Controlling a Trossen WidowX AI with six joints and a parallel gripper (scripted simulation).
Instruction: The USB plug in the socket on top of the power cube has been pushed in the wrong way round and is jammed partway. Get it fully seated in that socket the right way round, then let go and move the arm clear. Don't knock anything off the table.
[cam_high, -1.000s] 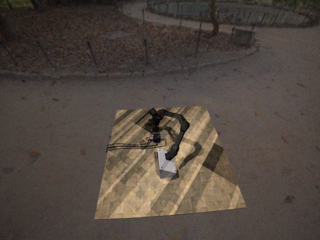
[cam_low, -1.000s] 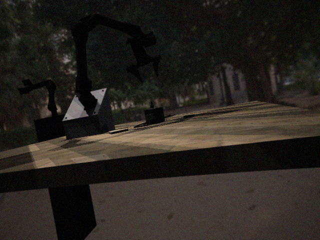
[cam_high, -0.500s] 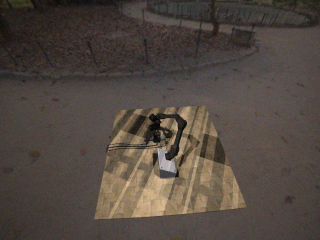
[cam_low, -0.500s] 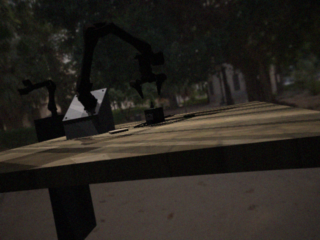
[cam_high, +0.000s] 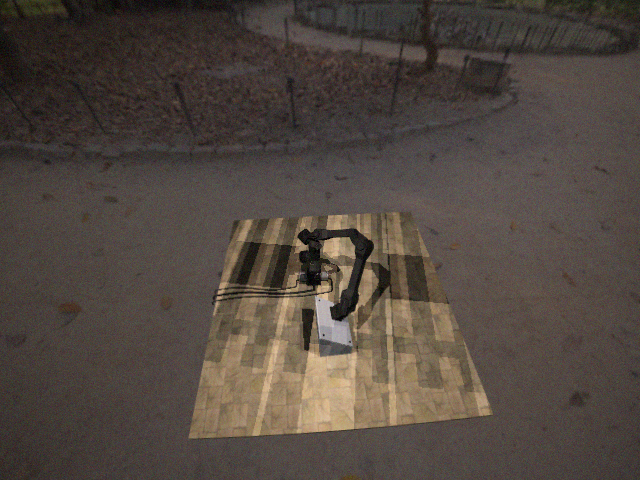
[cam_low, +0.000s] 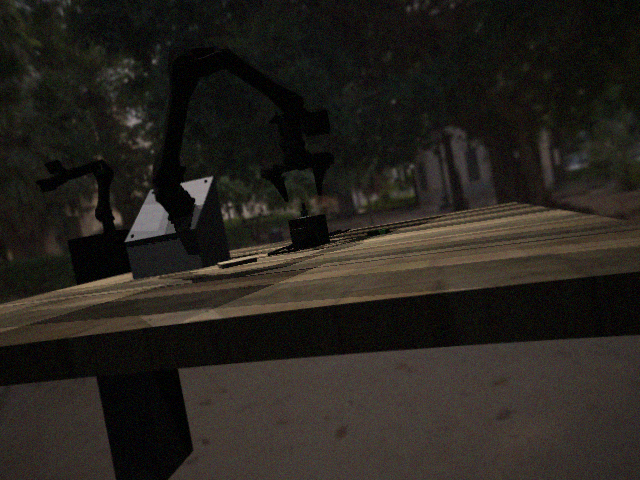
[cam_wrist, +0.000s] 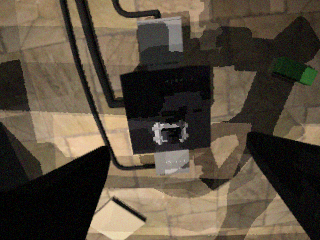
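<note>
Now: the USB plug 3 cm below my gripper tip and 1 cm to the right of it. Also, from my gripper tip: green piece: 17 cm ahead, 12 cm below, 1 cm to the left.
</note>
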